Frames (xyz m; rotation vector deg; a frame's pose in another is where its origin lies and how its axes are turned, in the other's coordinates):
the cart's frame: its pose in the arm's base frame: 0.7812 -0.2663 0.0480 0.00 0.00 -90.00
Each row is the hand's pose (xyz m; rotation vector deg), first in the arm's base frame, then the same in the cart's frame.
Working: the arm's base frame: its pose in the cart's frame: -0.2663 -0.7812 -0.0480 0.00 0.00 90.00

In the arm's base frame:
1: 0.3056 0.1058 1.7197 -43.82 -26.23 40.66
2: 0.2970 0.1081 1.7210 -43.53 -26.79 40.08
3: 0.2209 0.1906 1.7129 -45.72 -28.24 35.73
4: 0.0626 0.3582 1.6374 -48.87 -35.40 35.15
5: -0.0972 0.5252 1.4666 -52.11 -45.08 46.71
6: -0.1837 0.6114 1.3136 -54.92 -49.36 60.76
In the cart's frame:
1: -0.3721 -0.4756 1.6717 -15.19 -60.51 123.16
2: -0.3744 -0.4842 1.6730 -14.44 -60.65 122.58
3: -0.4569 -0.5603 1.6649 -14.90 -63.03 117.57
4: -0.6245 -0.7186 1.5894 -11.44 -71.59 114.85
5: -0.7915 -0.8784 1.4186 -6.14 -84.88 122.62
6: -0.8777 -0.9649 1.2656 -5.04 -94.47 133.57

